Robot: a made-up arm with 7 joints. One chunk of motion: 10 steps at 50 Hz.
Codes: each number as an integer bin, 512 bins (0 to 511) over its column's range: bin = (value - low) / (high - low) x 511, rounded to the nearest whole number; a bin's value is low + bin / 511 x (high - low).
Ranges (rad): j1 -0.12..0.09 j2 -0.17..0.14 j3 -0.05..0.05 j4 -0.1..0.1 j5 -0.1..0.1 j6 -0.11..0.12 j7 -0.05..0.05
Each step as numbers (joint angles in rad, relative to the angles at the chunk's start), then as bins.
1 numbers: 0.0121 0.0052 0.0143 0.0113 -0.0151 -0.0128 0.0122
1 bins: 321 289 329 284 217 216 318
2 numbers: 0.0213 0.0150 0.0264 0.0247 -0.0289 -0.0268 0.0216
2 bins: 344 305 390 319 182 185 366
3 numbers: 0.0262 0.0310 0.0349 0.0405 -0.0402 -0.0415 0.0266
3 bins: 356 331 434 359 153 152 391
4 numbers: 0.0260 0.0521 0.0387 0.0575 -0.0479 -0.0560 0.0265
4 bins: 355 366 453 402 133 120 391
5 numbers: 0.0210 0.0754 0.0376 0.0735 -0.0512 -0.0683 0.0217
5 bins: 343 405 448 443 125 93 366
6 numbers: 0.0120 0.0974 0.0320 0.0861 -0.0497 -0.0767 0.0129
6 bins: 321 441 419 475 129 74 321
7 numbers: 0.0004 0.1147 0.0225 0.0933 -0.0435 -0.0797 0.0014
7 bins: 293 469 370 494 144 67 263
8 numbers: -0.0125 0.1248 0.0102 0.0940 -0.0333 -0.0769 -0.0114
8 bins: 262 486 308 496 170 74 197
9 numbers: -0.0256 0.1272 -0.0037 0.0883 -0.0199 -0.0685 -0.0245
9 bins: 230 490 237 481 205 92 130
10 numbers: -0.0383 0.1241 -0.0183 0.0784 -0.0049 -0.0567 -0.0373
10 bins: 199 485 162 456 243 118 65
